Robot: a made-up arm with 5 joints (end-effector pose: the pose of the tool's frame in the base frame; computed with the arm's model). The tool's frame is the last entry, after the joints.
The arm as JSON. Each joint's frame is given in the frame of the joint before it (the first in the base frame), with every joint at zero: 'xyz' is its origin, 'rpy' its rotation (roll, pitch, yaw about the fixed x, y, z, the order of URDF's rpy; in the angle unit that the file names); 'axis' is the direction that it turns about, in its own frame. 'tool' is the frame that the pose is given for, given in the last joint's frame.
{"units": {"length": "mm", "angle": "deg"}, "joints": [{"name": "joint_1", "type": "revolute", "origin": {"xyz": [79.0, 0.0, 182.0], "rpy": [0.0, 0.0, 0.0]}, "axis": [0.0, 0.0, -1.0]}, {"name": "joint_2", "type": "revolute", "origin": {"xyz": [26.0, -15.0, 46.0], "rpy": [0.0, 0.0, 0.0]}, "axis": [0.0, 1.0, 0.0]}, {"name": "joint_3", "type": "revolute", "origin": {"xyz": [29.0, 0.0, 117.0], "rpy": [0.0, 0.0, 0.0]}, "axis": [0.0, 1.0, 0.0]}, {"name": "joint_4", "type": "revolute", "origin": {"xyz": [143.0, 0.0, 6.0], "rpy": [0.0, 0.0, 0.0]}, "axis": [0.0, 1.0, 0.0]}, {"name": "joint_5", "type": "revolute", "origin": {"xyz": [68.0, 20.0, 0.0], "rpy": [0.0, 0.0, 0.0]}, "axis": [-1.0, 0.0, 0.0]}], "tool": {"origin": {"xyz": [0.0, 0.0, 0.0], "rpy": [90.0, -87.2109, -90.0]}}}
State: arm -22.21 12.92 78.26 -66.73 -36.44
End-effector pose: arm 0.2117 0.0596 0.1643 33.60 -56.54 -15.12
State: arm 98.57 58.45 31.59 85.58 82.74
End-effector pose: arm 0.0722 -0.0788 0.1163 85.93 1.11 -15.01
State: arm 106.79 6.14 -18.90 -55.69 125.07
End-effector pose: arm 0.0172 -0.2221 0.4419 -144.28 65.86 4.07
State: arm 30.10 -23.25 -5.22 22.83 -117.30
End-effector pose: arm 0.2519 -0.0945 0.4271 85.17 -85.18 -105.47
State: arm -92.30 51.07 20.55 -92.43 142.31
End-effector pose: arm 0.0640 0.2492 0.1693 51.48 117.78 -79.75
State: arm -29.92 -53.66 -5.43 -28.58 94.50
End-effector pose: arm 0.0939 0.0143 0.5144 -91.83 -153.46 3.18
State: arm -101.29 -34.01 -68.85 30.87 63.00
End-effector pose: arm 0.0804 -0.0324 0.5440 61.40 -163.87 27.37
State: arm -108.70 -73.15 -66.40 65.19 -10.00
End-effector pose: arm 0.1294 -0.1645 0.4434 147.15 -82.43 17.20
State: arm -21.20 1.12 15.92 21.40 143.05
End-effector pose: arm 0.3094 0.0947 0.2660 -61.88 -36.40 146.70
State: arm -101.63 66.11 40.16 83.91 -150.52
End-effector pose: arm 0.0653 0.0416 0.1219 -81.62 -62.56 -37.49
